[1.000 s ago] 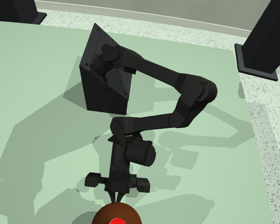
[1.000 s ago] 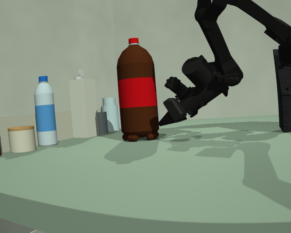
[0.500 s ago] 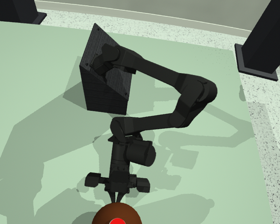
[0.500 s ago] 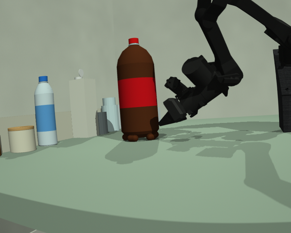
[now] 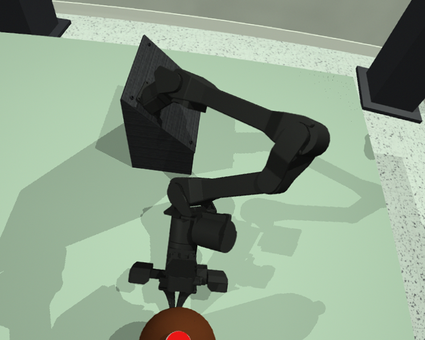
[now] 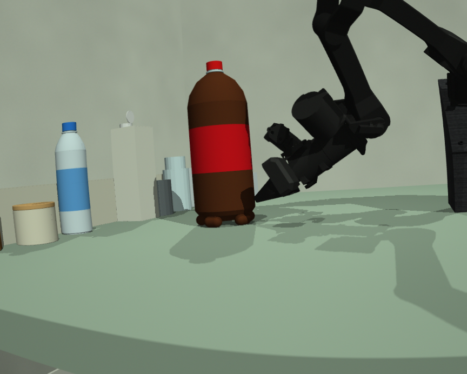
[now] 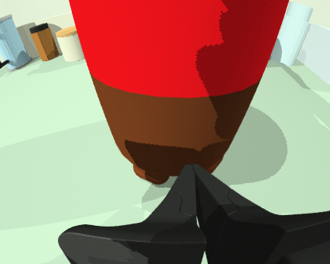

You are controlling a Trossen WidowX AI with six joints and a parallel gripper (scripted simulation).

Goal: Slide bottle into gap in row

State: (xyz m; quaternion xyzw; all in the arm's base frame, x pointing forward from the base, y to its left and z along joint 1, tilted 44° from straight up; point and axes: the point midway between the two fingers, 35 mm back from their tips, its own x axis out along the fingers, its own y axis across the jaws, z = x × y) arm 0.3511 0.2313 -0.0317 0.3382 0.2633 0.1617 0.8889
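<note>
Now: hand 9 cm below the brown cola bottle, 9 cm short of it and 2 cm to the right of it. Also, from my hand: cream canister: 32 cm ahead, 28 cm to the left, 2 cm below; then grey cup: 37 cm ahead, 14 cm to the right, 4 cm below; then blue-labelled water bottle: 34 cm ahead, 16 cm to the left, 5 cm above.
</note>
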